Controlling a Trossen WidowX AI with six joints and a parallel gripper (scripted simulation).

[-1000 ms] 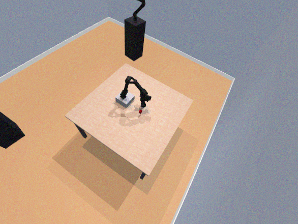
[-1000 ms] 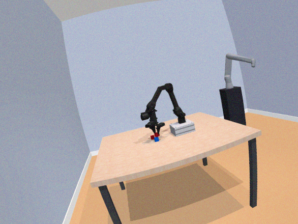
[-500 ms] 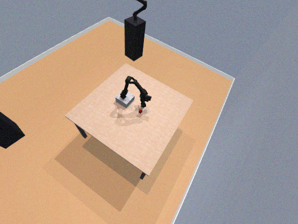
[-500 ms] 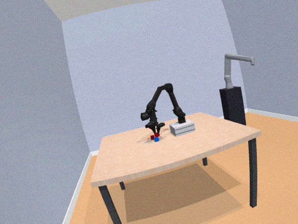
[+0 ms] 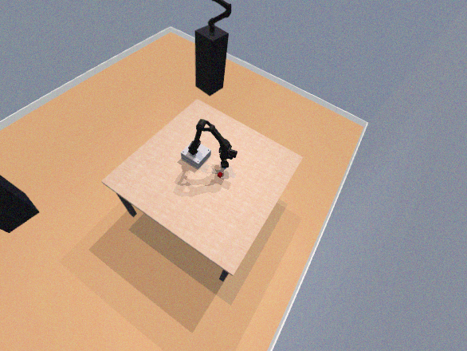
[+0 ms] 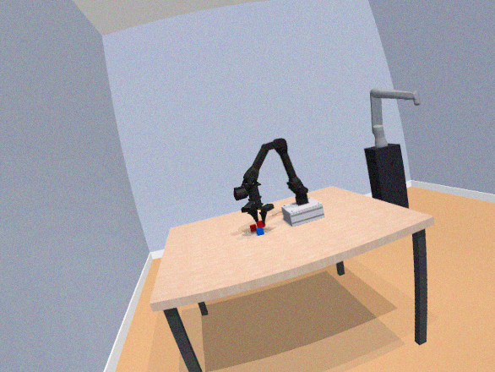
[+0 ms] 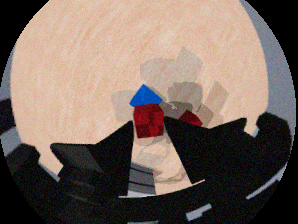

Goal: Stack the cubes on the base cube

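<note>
My gripper tip is 40 mm above the blue cube, 20 mm to the right of it and 10 mm short of it. The rest, counted from my gripper tip: red cube: 80 mm to the right, 50 mm ahead, 40 mm below.
</note>
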